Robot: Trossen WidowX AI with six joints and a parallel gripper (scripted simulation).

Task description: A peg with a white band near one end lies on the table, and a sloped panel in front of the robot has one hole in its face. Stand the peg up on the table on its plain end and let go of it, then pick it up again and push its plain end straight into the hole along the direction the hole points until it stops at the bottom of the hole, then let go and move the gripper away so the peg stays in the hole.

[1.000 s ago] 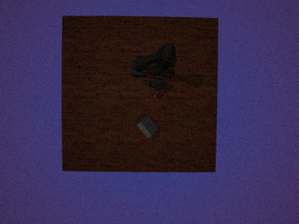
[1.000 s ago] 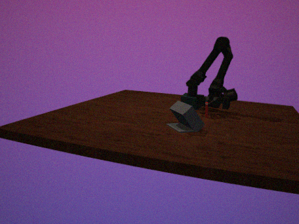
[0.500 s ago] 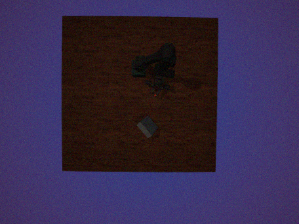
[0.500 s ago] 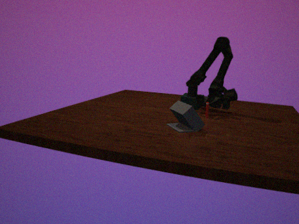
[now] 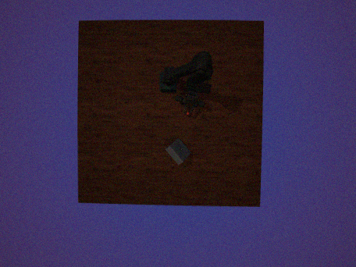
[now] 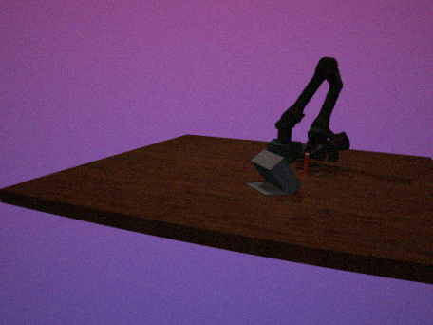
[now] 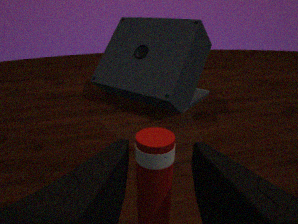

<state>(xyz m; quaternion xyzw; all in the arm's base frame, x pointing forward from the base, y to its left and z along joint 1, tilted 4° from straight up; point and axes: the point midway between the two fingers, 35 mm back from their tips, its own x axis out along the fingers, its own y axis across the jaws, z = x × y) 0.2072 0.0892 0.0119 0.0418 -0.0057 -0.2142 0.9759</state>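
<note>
Now: gripper tip 1 cm past the red peg, 1 cm to the right of it and 1 cm above it. From my gripper tip the other things lie so: thin flat base plate 23 cm ahead, 12 cm to the right, 7 cm below; then grey sloped panel 22 cm ahead, 10 cm to the right, 2 cm below.
</note>
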